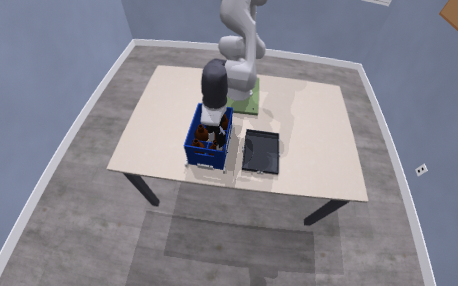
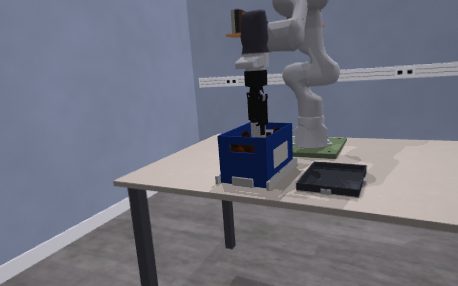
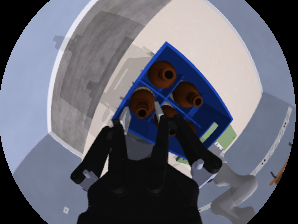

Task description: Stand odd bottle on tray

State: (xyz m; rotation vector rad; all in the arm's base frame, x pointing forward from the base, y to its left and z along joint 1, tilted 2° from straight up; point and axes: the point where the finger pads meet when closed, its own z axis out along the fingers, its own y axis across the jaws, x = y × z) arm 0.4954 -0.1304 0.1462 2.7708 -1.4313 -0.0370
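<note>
My hand is 100 mm past the blue crate, 90 mm above it and 30 mm to the left of it. From my hand the other things lie so: dark tray 240 mm to the left, 160 mm below, 60 mm behind; then bottle 180 mm behind, 90 mm below, 30 mm to the left.
</note>
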